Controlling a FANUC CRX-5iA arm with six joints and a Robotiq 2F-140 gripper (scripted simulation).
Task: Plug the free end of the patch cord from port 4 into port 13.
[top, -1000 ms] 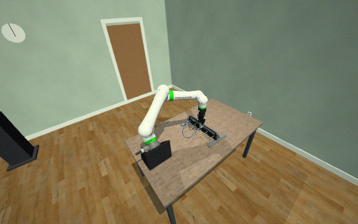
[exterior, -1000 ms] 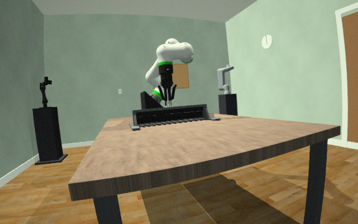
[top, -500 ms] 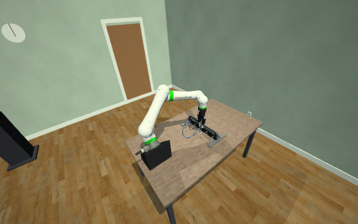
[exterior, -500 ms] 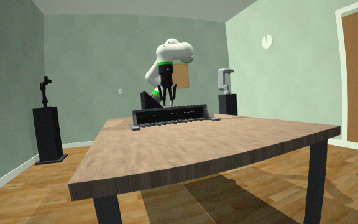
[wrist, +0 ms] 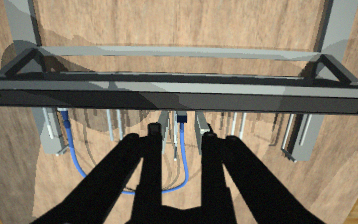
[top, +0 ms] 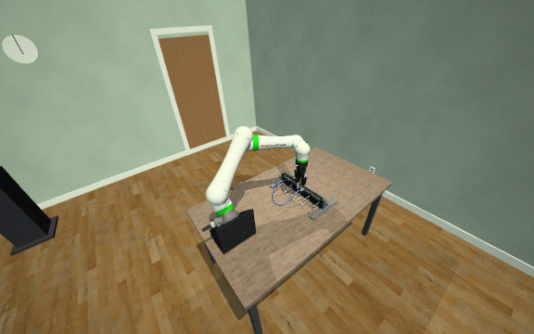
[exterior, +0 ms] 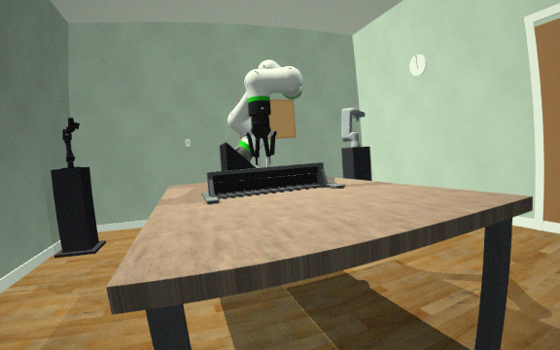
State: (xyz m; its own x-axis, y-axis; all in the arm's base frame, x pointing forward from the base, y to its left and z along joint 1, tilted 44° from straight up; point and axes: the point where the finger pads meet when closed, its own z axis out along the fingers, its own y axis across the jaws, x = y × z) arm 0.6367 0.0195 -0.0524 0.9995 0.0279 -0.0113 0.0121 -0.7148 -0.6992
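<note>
The free end of patch cord lies 10 mm ahead of my hand and 30 mm below it.
</note>
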